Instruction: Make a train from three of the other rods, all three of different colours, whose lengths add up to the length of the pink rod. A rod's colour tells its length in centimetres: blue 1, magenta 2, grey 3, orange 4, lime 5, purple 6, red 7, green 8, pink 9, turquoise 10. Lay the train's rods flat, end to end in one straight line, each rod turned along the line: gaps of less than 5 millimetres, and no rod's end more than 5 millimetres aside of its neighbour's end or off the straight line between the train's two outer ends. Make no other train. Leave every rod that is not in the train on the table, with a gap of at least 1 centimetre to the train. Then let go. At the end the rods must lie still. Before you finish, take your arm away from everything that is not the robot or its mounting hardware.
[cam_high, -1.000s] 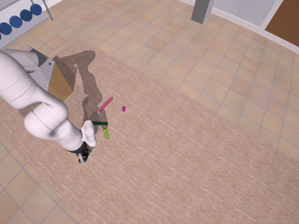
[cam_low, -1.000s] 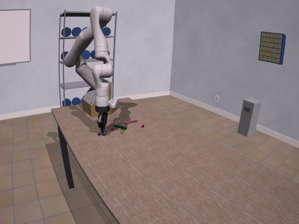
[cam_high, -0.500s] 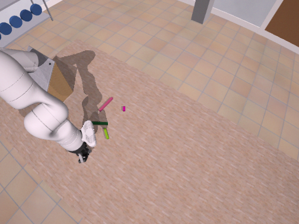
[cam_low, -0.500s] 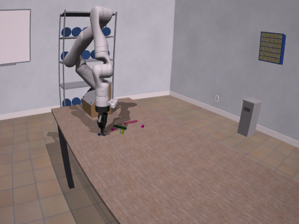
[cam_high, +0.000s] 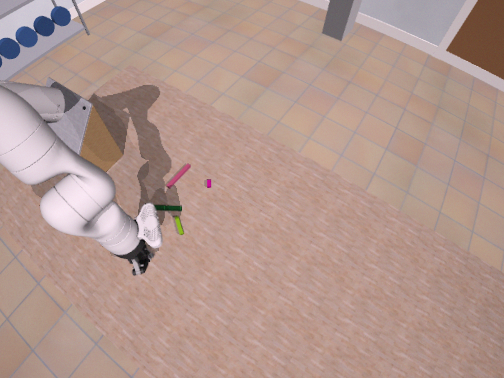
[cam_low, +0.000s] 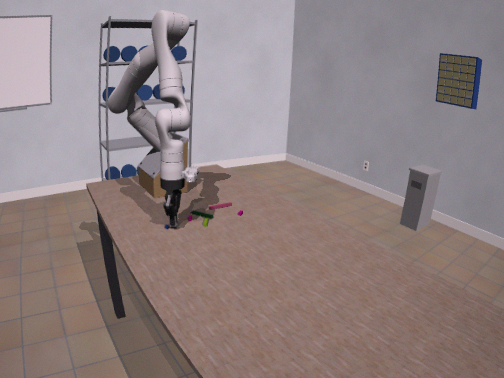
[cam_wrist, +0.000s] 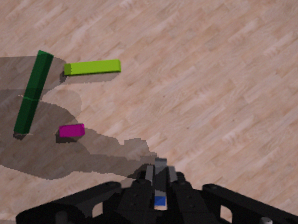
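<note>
Right now my hand is 20 mm above the grey rod. The rest, counted from my hand: green rod: 130 mm to the left, 60 mm behind, 30 mm below; then lime rod: 110 mm to the left, 30 mm below; then blue rod: 30 mm below, 20 mm to the right, 10 mm behind.
</note>
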